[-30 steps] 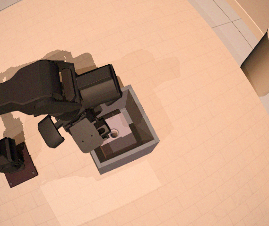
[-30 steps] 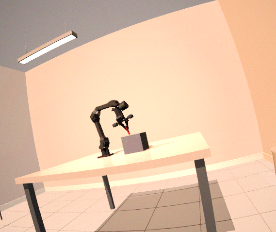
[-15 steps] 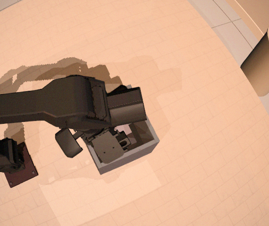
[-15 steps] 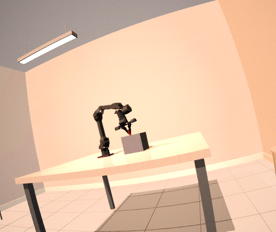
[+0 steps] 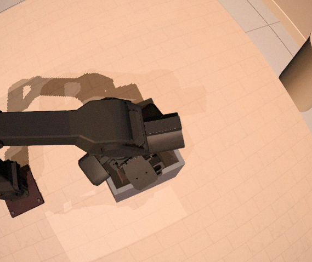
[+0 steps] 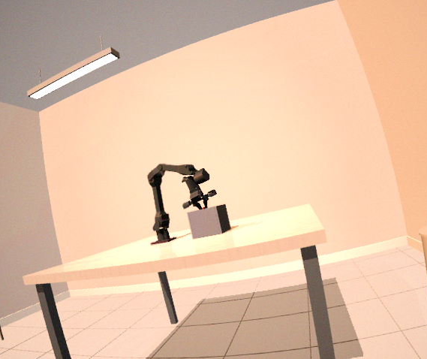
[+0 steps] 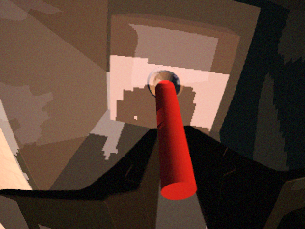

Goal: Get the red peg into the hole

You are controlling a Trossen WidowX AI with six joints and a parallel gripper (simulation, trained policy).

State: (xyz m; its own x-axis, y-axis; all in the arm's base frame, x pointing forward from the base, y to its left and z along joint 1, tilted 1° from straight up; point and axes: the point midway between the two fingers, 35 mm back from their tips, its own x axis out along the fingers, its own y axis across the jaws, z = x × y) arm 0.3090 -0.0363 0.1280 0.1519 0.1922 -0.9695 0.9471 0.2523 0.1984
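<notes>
My gripper tip is right at the red peg. Also, from my gripper tip: plate: 60 mm below, 10 mm to the right, 10 mm ahead.
</notes>
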